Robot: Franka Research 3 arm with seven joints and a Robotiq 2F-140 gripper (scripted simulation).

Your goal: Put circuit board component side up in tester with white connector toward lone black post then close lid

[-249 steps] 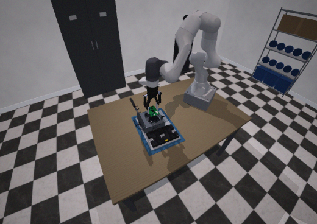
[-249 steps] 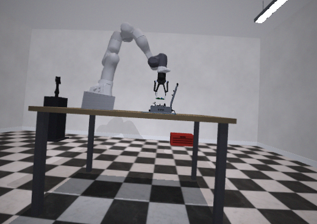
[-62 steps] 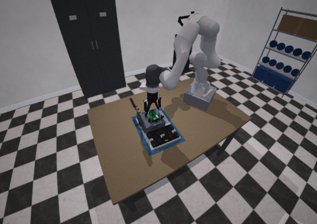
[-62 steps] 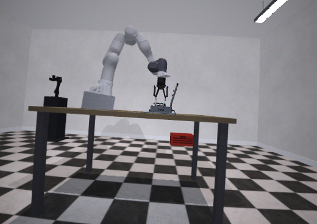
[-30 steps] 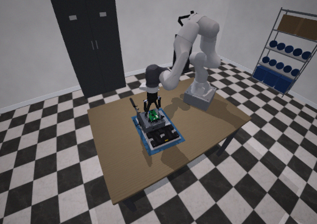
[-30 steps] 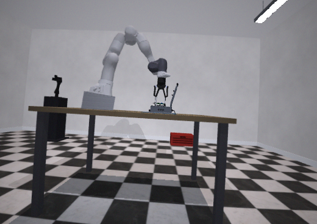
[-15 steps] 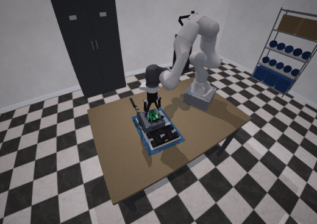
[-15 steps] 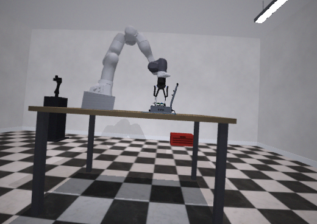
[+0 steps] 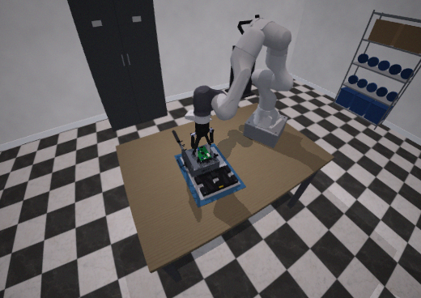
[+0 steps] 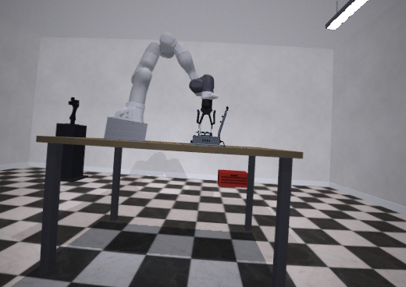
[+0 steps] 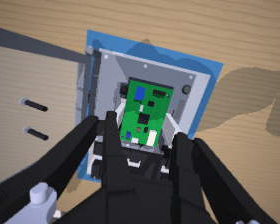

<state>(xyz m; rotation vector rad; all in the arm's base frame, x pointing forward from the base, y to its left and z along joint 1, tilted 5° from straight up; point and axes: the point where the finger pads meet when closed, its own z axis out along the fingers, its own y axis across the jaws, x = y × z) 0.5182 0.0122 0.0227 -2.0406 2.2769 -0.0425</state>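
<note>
Now: the green circuit board 2 cm below my hand. From my hand the other things lie so: tester lid 12 cm ahead, 7 cm above, 1 cm to the right.
</note>
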